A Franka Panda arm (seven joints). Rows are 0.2 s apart.
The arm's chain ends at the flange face. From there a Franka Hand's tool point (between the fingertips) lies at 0.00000 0.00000 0.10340 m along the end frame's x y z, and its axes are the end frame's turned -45 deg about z.
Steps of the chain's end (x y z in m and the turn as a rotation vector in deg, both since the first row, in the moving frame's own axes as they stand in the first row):
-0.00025, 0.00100, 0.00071, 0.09, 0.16, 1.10
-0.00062, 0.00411, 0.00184, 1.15, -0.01, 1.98
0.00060, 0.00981, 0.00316, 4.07, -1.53, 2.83
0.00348, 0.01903, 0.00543, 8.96, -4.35, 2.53
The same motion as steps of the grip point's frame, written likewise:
-0.00057, 0.00062, 0.00071, -0.05, 0.18, 1.10
-0.00186, 0.00101, 0.00182, 0.82, 0.81, 1.98
-0.00310, 0.00030, 0.00286, 3.96, 1.80, 2.83
-0.00477, -0.00085, 0.00387, 9.41, 3.26, 2.53

